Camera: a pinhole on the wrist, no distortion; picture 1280 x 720 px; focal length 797.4 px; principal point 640.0 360.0 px. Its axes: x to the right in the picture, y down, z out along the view. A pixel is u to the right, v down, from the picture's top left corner.
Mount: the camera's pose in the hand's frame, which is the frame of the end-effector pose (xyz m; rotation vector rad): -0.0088 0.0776 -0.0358 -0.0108 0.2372 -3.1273
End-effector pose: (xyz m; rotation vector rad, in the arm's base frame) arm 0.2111 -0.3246 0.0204 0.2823 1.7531 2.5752
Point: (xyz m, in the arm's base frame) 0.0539 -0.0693 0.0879
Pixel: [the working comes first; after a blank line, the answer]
In the camera's frame: -0.1991 0.0830 0.2876

87.9 590.2
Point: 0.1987 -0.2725 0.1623
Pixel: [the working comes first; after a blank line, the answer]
In the camera's frame: -0.0462 -0.0524 0.1262

348.1 28.9
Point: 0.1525 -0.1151 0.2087
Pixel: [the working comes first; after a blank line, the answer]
In the camera's frame: -0.1147 -0.0558 0.2822

315.8 202.4
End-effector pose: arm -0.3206 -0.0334 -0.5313 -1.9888 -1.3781 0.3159
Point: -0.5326 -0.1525 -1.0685
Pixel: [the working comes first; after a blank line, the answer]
In the camera's frame: 0.2825 -0.2189 0.4703

outside the picture
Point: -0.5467 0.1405 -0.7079
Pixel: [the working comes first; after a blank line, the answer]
In the camera's frame: -0.0376 0.1058 0.3796

561.1 582.3
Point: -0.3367 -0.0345 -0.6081
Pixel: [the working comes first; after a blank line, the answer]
In the camera's frame: 0.0133 0.0231 0.1052

741.0 535.2
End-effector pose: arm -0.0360 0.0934 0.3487 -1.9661 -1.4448 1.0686
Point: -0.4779 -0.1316 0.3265
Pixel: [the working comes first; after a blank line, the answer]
In the camera's frame: 0.2622 0.1710 0.4514

1103.2 662.0
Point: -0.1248 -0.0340 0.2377
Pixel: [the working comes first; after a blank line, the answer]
In the camera's frame: 0.0903 -0.0251 0.1792

1041.9 248.1
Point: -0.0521 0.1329 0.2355
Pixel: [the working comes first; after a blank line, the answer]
In the camera's frame: -0.0779 -0.0017 0.1137

93.4 347.9
